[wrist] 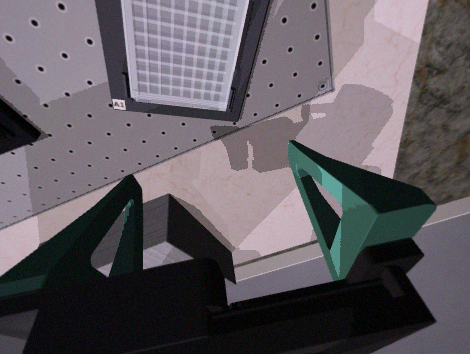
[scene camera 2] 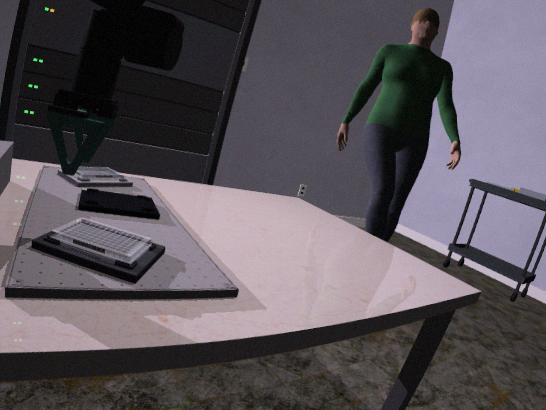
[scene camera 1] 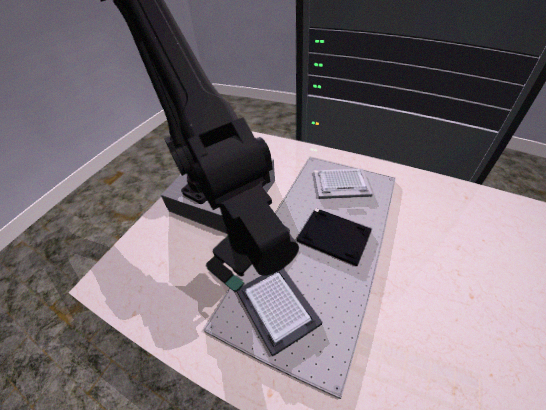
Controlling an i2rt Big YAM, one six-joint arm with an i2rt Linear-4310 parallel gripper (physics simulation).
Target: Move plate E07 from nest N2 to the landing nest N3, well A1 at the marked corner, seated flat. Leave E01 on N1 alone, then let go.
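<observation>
A clear-white well plate (scene camera 1: 277, 306) (scene camera 2: 102, 239) (wrist: 182, 55) sits on the dark grey front nest (scene camera 1: 295, 341) (scene camera 2: 90, 264) (wrist: 172, 111), whose A1 tag shows in the wrist view. Another white plate (scene camera 1: 342, 180) (scene camera 2: 100, 173) sits on the light grey back nest (scene camera 1: 345, 194) (scene camera 2: 114, 183). Plate and nest names are unreadable. The black middle nest (scene camera 1: 335, 236) (scene camera 2: 120, 203) (wrist: 15, 132) bears no plate. My gripper (scene camera 2: 76, 167) (wrist: 212, 164) is open and empty, above and to the arm-base side of the front plate. In scene camera 1, the wrist hides one finger and the front nest's A1 corner.
The nests stand on a perforated grey board (scene camera 1: 325, 305) (scene camera 2: 190, 272) (wrist: 200, 142) on the pale table (scene camera 1: 450, 300) (scene camera 2: 280, 260). The arm's base block (scene camera 1: 192, 212) (wrist: 195, 235) is beside the board. A server rack (scene camera 1: 400, 100) stands behind. A person (scene camera 2: 407, 95) stands beyond the table.
</observation>
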